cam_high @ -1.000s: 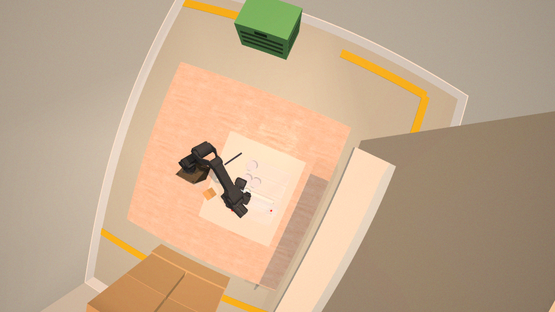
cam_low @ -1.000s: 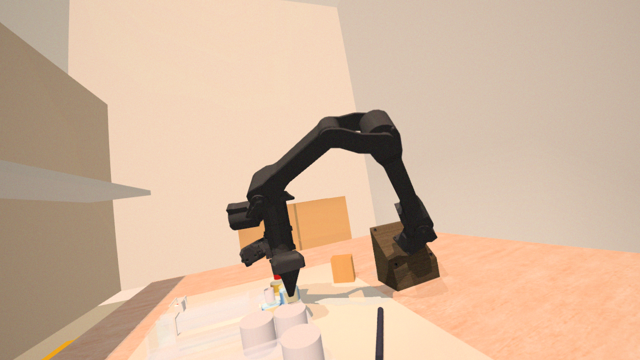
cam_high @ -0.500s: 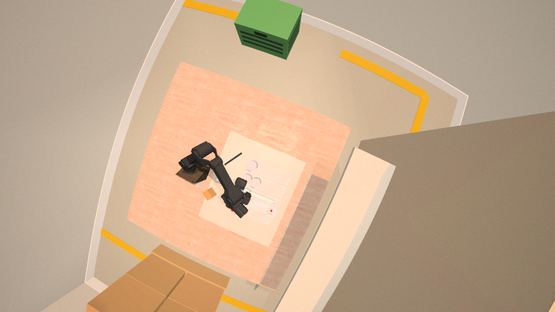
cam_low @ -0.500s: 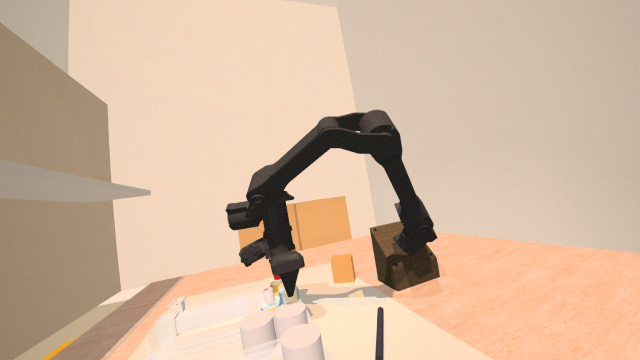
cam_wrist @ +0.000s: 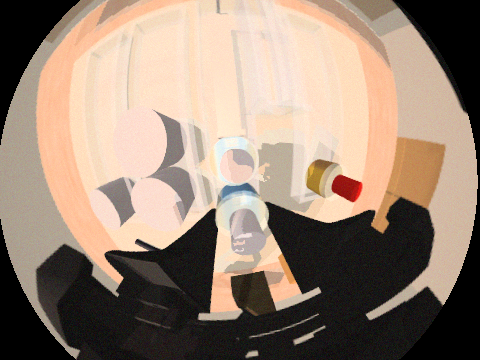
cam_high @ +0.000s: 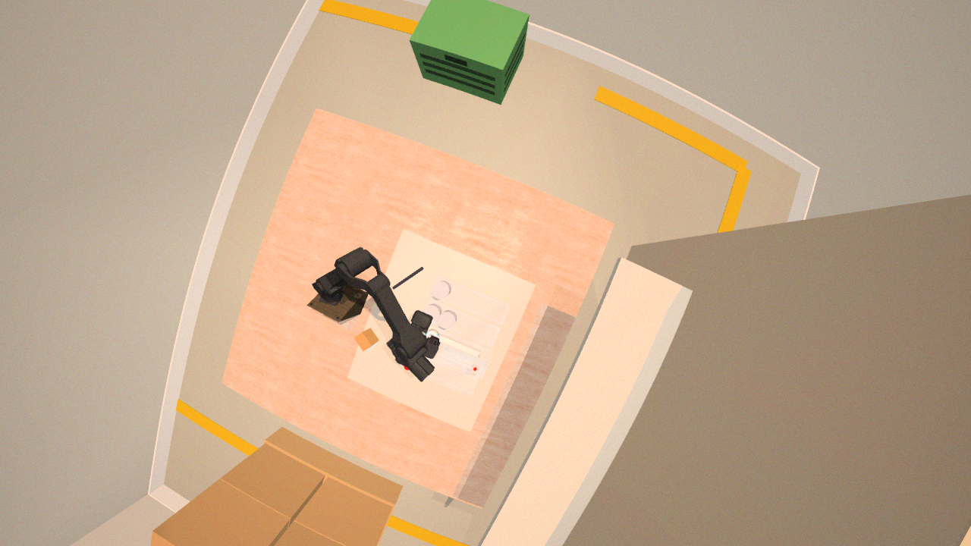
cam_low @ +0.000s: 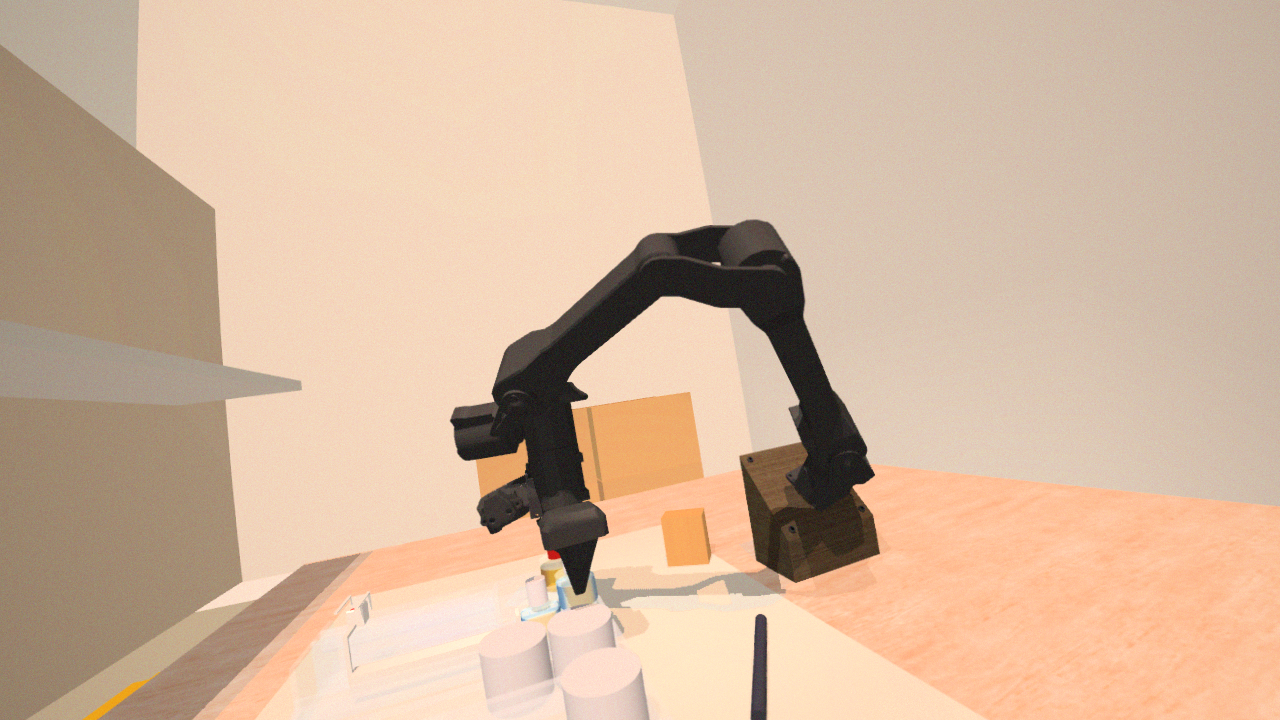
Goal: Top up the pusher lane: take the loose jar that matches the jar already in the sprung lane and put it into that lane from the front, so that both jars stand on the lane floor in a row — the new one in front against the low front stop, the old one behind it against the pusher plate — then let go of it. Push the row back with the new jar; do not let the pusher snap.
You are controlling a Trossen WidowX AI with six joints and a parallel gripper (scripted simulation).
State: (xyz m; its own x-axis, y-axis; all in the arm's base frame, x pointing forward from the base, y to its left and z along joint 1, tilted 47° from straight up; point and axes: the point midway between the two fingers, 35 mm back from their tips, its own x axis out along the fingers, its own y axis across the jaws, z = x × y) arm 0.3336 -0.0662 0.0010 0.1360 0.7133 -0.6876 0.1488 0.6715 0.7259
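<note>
The clear pusher lane is 150 mm ahead of my gripper tip, 40 mm to the right of it and 30 mm below it. Also, from my gripper tip: black rod 110 mm behind, 170 mm to the left, 50 mm below; shelf 500 mm ahead, 70 mm to the right, 310 mm above; pusher plate 150 mm ahead, 50 mm to the right.
</note>
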